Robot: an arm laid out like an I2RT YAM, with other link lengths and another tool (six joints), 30 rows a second.
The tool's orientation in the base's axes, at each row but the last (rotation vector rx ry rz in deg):
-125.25 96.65 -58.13
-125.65 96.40 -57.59
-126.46 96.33 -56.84
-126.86 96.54 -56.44
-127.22 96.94 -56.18
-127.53 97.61 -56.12
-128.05 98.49 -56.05
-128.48 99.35 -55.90
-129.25 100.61 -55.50
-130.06 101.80 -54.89
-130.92 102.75 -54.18
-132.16 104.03 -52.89
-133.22 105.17 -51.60
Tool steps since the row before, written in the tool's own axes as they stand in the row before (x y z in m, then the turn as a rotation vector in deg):
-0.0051 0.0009 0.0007 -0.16 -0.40 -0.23
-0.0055 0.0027 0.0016 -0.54 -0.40 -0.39
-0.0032 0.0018 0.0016 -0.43 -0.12 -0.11
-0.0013 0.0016 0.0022 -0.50 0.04 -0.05
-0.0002 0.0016 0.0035 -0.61 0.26 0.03
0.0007 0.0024 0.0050 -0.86 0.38 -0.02
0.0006 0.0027 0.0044 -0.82 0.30 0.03
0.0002 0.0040 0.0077 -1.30 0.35 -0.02
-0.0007 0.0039 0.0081 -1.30 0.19 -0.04
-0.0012 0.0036 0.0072 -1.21 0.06 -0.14
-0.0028 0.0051 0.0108 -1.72 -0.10 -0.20
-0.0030 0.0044 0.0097 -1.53 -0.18 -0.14
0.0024 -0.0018 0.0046 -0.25 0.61 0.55
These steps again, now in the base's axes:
-0.0008 0.0042 -0.0030 0.15 0.33 0.32
-0.0018 0.0037 -0.0048 0.00 0.72 0.30
-0.0008 0.0019 -0.0034 -0.03 0.46 -0.02
-0.0001 0.0001 -0.0030 -0.13 0.45 -0.18
0.0008 -0.0012 -0.0036 -0.27 0.46 -0.39
0.0011 -0.0027 -0.0048 -0.43 0.66 -0.51
0.0004 -0.0026 -0.0045 -0.33 0.64 -0.50
0.0011 -0.0035 -0.0078 -0.46 1.07 -0.67
0.0011 -0.0029 -0.0085 -0.34 1.13 -0.58
0.0007 -0.0021 -0.0078 -0.27 1.12 -0.41
0.0009 -0.0023 -0.0120 -0.23 1.64 -0.50
0.0005 -0.0016 -0.0109 -0.10 1.48 -0.44
0.0040 -0.0031 -0.0022 -0.31 -0.13 -0.79

